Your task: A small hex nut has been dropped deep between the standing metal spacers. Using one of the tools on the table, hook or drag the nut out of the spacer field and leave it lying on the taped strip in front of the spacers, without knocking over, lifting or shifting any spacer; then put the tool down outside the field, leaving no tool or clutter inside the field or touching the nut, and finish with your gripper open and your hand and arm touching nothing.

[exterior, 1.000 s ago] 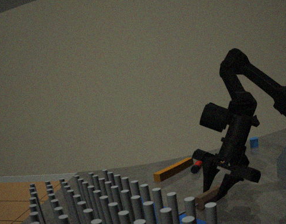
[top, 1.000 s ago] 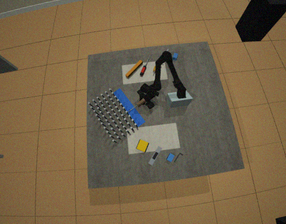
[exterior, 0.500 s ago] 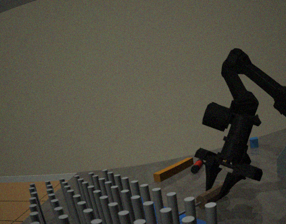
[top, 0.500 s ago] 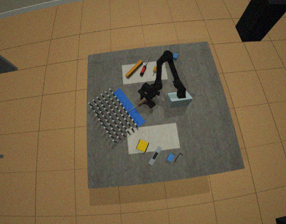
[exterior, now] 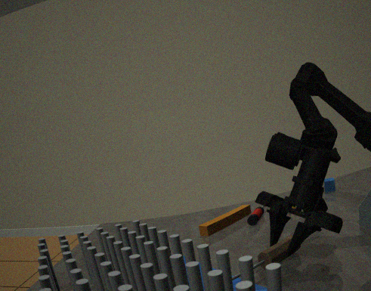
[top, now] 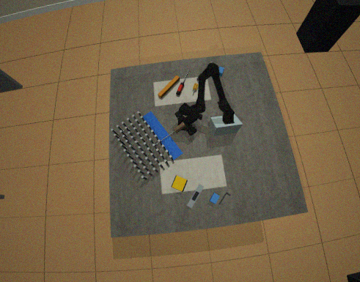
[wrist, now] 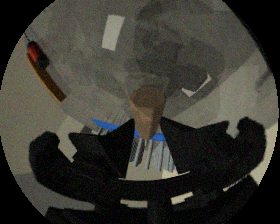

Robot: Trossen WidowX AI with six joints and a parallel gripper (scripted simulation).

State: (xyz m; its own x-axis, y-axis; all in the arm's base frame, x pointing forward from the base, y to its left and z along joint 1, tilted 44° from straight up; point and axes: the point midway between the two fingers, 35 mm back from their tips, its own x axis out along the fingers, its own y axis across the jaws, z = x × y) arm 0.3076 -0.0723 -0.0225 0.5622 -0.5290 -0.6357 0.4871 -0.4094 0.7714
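Now: the hook tool 9 cm ahead of my gripper tip, 5 cm to the left of it and 1 cm below it. Also, from my gripper tip: yellow block: 39 cm to the left, 4 cm ahead; blue taped strip: 13 cm ahead, 3 cm to the left, 2 cm below; orange bar: 35 cm to the right, 5 cm ahead.
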